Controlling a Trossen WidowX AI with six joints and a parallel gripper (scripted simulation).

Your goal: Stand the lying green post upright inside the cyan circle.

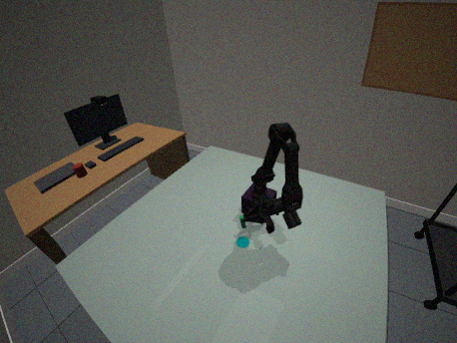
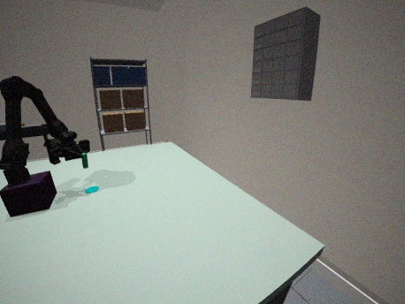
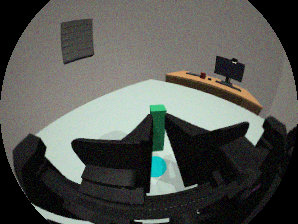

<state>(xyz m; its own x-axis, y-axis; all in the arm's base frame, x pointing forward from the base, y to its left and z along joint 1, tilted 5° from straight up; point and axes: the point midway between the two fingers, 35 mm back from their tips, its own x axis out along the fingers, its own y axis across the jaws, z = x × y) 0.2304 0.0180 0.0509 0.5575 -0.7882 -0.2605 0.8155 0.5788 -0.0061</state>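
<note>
My gripper tip is 16 cm above the cyan circle. The rest, counted from my gripper tip: green post: 2 cm below.
</note>
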